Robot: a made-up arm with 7 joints. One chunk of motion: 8 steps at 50 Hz.
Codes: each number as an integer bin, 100 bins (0 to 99) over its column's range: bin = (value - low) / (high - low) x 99, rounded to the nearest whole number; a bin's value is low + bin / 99 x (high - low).
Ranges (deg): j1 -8..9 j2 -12..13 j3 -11..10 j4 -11..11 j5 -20..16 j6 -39..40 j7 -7..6
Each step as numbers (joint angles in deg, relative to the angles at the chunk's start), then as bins.
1 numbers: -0.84 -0.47 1.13 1.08 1.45 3.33 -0.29
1 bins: 42 46 57 54 59 53 51
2 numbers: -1.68 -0.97 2.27 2.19 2.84 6.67 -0.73
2 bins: 37 44 63 59 63 57 48
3 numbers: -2.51 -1.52 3.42 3.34 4.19 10.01 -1.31
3 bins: 32 42 68 65 67 61 43
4 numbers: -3.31 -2.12 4.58 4.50 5.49 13.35 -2.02
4 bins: 27 39 73 70 70 66 38
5 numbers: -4.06 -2.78 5.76 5.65 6.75 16.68 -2.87
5 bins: 23 37 79 75 74 70 31
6 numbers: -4.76 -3.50 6.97 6.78 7.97 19.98 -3.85
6 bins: 19 34 85 80 77 74 24
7 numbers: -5.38 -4.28 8.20 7.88 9.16 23.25 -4.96
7 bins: 15 31 91 85 80 78 16
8 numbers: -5.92 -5.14 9.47 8.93 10.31 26.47 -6.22
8 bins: 12 27 97 90 83 82 6
